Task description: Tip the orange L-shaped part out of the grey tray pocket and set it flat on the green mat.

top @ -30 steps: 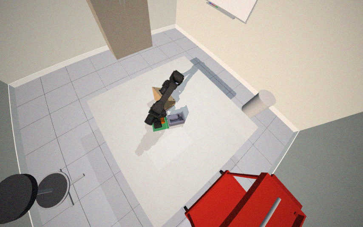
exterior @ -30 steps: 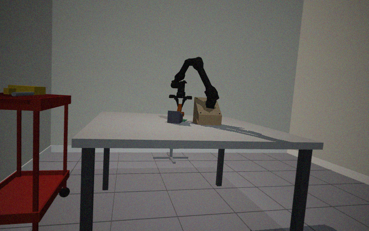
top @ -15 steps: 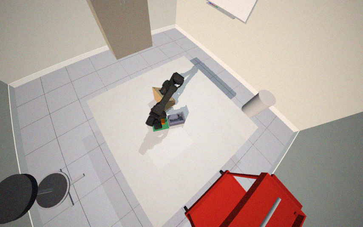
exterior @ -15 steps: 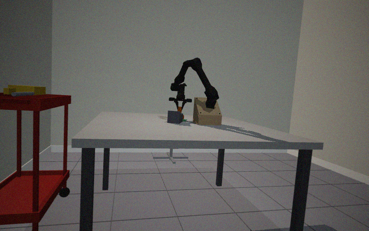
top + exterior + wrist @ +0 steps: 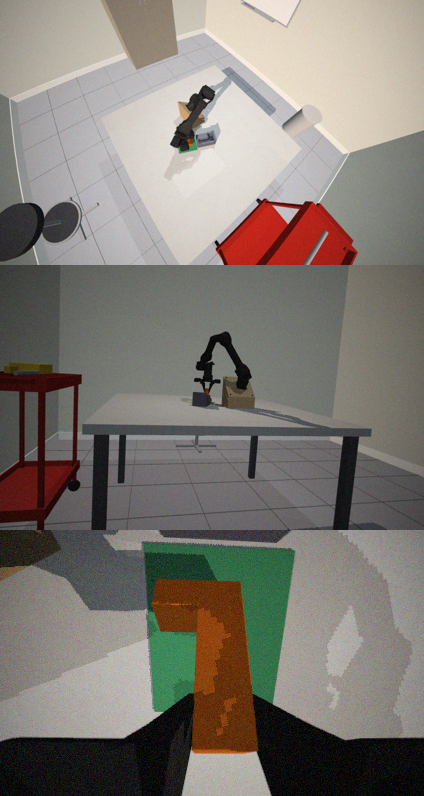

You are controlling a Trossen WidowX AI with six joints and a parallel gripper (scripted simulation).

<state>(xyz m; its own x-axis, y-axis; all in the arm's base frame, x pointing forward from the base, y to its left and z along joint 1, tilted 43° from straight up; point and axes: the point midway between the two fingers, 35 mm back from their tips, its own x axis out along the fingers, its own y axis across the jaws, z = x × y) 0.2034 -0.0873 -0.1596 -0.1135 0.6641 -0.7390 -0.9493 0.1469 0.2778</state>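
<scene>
My gripper tip is 1 cm past the orange L-shaped part, 3 cm to the right of it and 3 cm above it. Round my gripper tip: green mat 1 cm ahead, 2 cm to the left, 9 cm below.
</scene>
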